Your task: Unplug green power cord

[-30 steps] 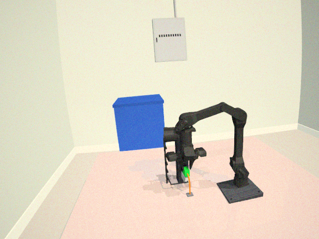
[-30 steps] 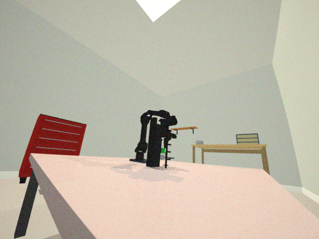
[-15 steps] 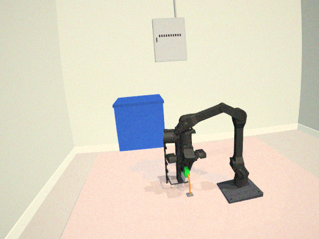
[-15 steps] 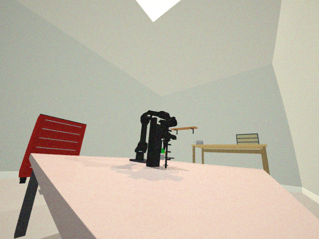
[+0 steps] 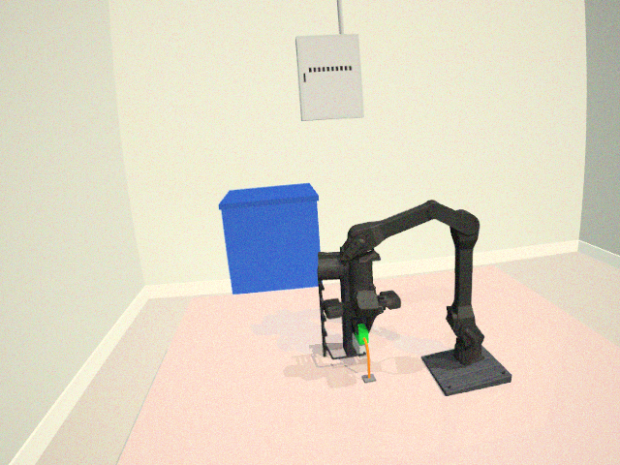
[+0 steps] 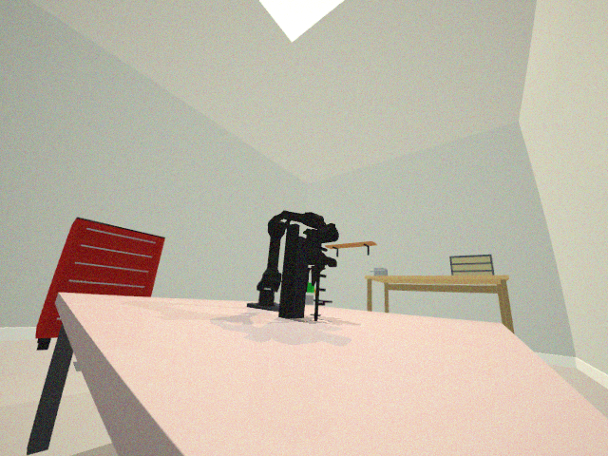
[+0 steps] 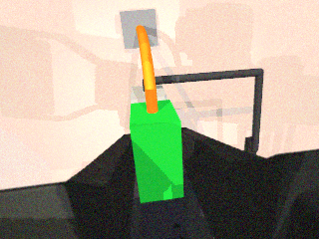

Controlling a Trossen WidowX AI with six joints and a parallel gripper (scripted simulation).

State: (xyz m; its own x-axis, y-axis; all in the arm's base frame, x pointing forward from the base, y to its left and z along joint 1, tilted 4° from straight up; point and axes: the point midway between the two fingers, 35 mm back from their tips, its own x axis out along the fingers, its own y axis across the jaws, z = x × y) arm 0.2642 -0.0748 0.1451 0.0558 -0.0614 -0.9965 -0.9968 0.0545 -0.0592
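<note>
Now: the green plug 30 mm to the right of my gripper tip. From my gripper tip the other things lie so: grey block: 50 mm to the left, 100 mm below.
</note>
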